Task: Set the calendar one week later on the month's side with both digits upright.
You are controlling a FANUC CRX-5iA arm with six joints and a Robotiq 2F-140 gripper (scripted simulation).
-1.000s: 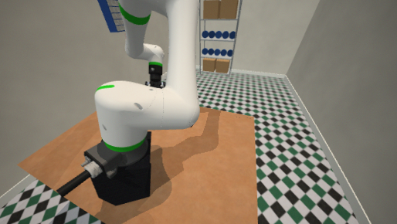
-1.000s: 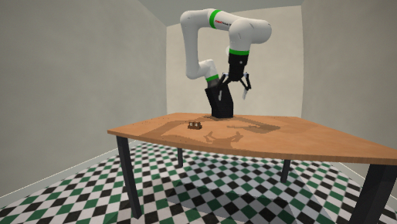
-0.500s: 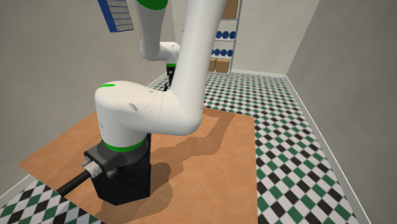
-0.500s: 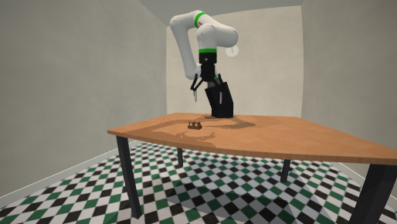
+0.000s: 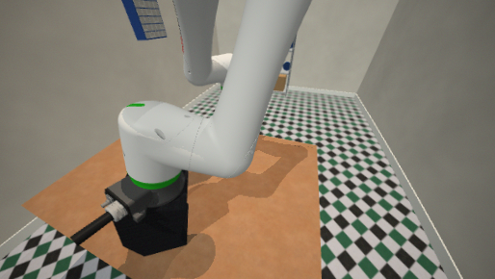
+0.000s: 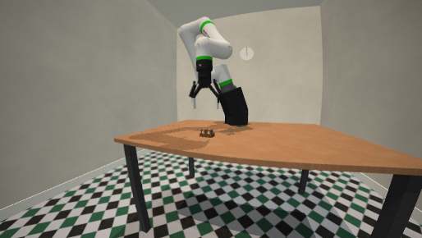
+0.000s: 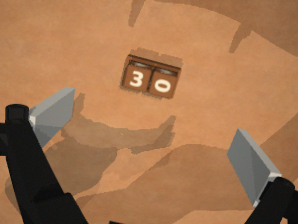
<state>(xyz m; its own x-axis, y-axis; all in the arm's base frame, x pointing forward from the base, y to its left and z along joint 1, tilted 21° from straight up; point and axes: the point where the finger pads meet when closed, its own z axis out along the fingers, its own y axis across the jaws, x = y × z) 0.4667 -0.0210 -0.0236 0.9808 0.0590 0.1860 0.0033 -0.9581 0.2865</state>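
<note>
Right now the brown cube is 14 cm below my hand and 1 cm to the right of it. The rest, counted from my hand: brown calendar tray (16 cm below, 1 cm to the left).
</note>
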